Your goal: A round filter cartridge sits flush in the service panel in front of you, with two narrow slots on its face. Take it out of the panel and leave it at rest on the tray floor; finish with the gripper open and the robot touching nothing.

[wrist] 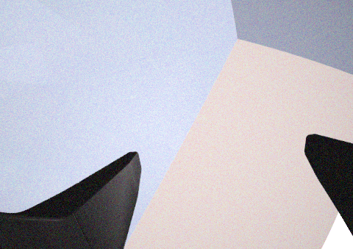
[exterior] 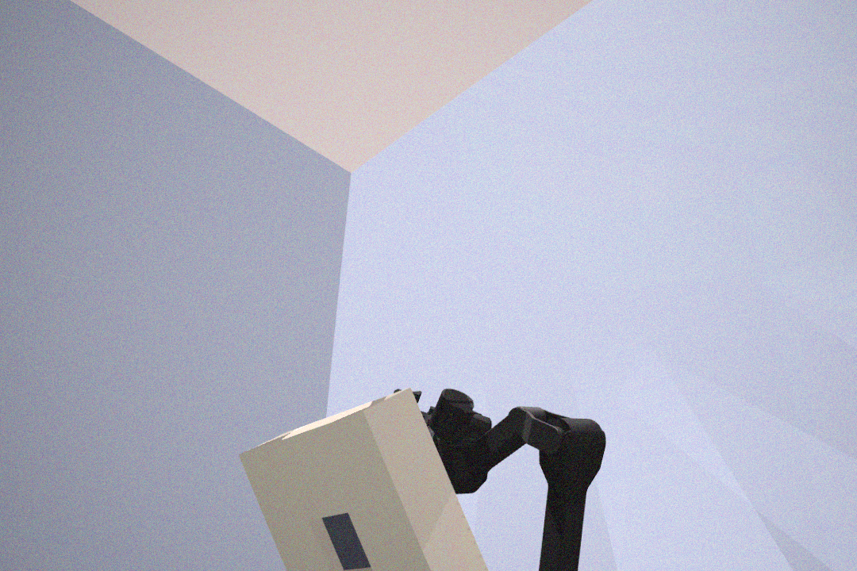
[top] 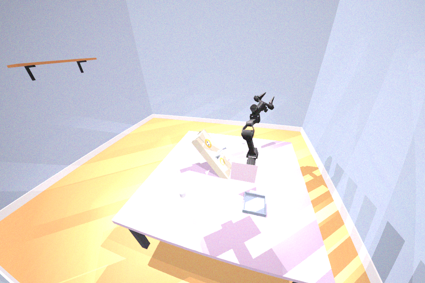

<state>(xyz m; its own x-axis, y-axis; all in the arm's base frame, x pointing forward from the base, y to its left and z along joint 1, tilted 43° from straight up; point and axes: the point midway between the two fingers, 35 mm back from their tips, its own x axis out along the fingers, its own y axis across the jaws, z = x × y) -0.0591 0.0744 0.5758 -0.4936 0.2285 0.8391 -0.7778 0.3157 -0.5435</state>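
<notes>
Now: the round filter cartridge 48 cm ahead of my gripper tip, 32 cm to the left of it and 34 cm below it. The rest, counted from my gripper tip: grey-rimmed tray: 8 cm ahead, 64 cm to the left, 59 cm below.
</notes>
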